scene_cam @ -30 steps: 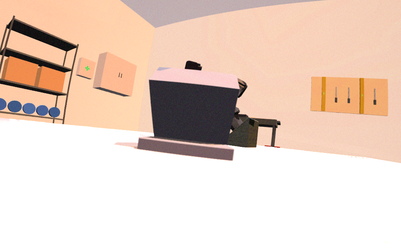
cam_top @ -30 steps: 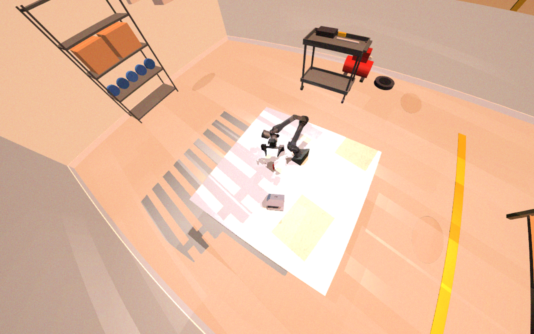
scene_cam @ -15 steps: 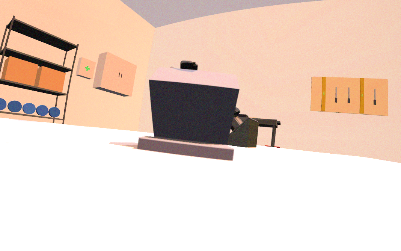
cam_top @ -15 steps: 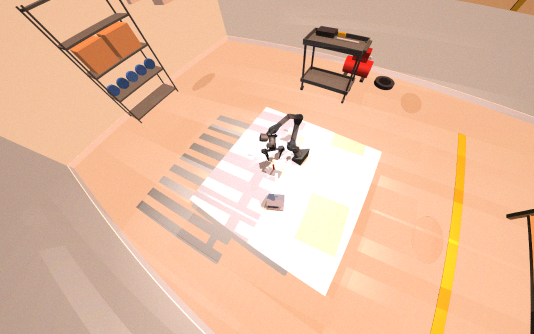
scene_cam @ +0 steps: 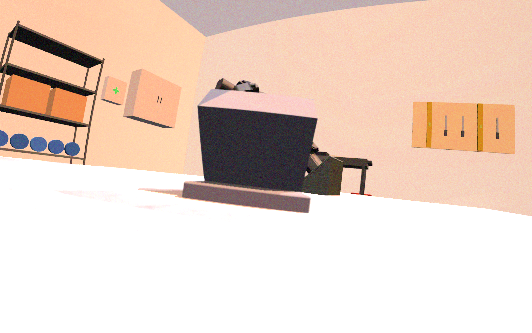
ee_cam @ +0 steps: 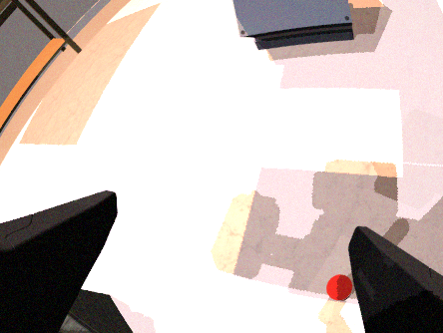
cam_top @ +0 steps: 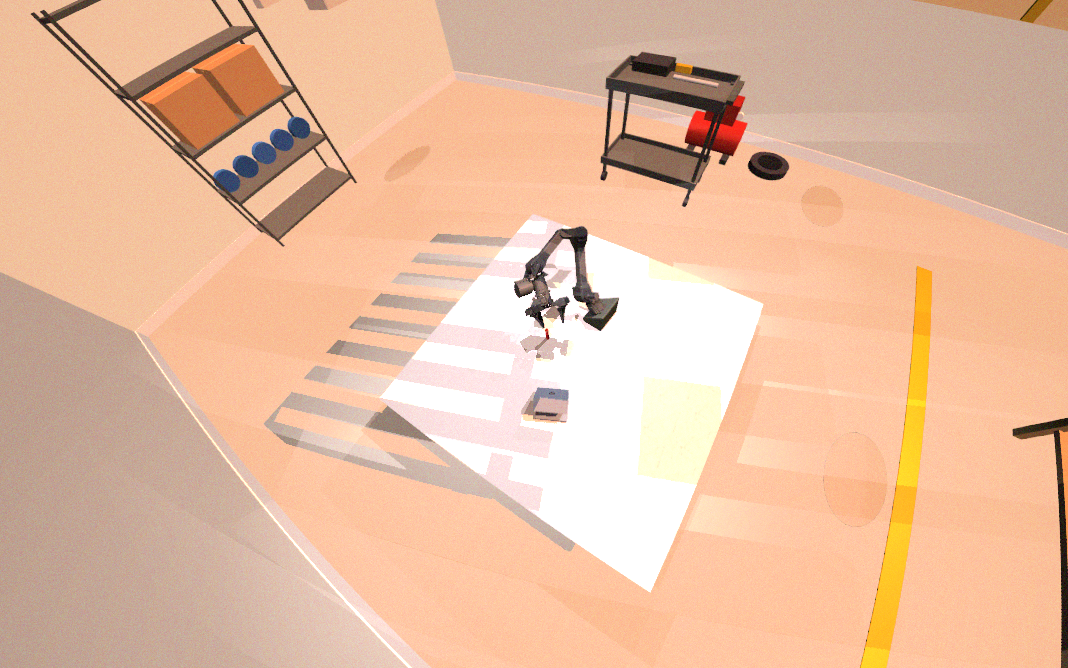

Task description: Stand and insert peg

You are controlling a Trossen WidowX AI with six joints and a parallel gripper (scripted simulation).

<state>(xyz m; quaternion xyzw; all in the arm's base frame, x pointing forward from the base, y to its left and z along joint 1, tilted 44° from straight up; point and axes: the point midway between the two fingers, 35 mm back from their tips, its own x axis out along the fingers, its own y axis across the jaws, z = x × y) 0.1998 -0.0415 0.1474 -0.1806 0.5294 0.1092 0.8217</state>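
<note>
My gripper tip is 90 mm above the red peg and 40 mm to the left of it. Round my gripper tip: grey sloped panel 260 mm ahead, 140 mm to the left, 70 mm below.
</note>
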